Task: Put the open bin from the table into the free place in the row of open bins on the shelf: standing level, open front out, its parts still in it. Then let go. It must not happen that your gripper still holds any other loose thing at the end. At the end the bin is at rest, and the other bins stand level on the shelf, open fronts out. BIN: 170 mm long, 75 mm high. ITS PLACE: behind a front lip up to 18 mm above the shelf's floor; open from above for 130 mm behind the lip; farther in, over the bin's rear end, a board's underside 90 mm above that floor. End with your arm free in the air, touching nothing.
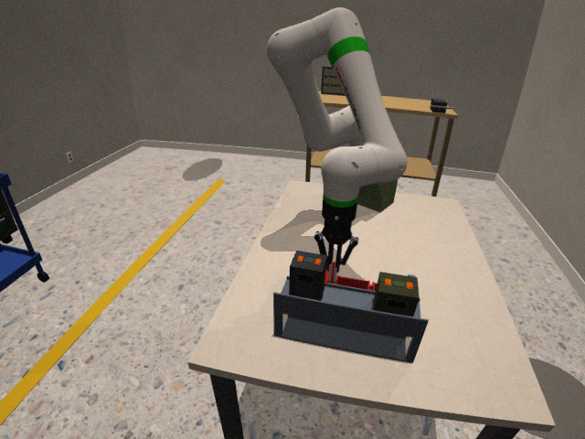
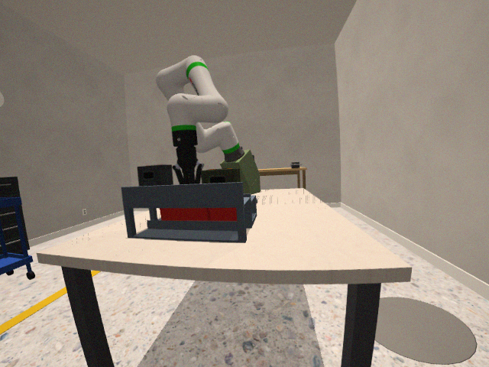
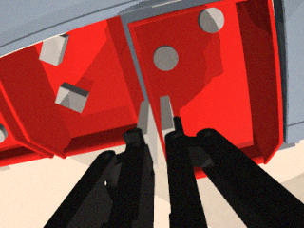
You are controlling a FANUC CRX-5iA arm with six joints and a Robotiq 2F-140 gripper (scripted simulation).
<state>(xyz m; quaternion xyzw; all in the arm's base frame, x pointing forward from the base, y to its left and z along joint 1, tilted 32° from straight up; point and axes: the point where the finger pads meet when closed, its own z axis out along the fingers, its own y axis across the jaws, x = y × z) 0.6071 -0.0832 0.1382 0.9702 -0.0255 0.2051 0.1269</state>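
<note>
The shelf floor lies 10 cm ahead of my hand, 5 cm to the left of it and 9 cm below it. From my hand the other things lie so: green box 17 cm ahead, 16 cm to the left, 6 cm above; then black box 14 cm ahead, 7 cm to the right, 7 cm above.
</note>
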